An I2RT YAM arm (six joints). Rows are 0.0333 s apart.
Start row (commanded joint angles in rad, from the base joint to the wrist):
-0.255 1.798 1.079 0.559 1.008 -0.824
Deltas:
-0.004 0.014 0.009 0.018 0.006 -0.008
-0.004 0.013 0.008 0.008 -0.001 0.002
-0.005 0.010 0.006 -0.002 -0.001 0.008
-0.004 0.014 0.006 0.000 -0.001 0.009
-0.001 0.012 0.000 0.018 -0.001 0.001
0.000 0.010 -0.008 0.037 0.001 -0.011
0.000 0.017 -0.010 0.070 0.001 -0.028
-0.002 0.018 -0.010 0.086 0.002 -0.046
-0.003 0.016 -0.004 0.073 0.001 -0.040
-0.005 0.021 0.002 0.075 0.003 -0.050
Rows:
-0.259 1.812 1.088 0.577 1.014 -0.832
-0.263 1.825 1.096 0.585 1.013 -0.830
-0.268 1.835 1.102 0.583 1.012 -0.822
-0.272 1.849 1.108 0.583 1.011 -0.813
-0.273 1.861 1.108 0.601 1.010 -0.812
-0.273 1.871 1.100 0.638 1.011 -0.823
-0.273 1.888 1.090 0.708 1.012 -0.851
-0.275 1.906 1.080 0.794 1.014 -0.897
-0.278 1.922 1.076 0.867 1.015 -0.937
-0.283 1.943 1.078 0.942 1.018 -0.987

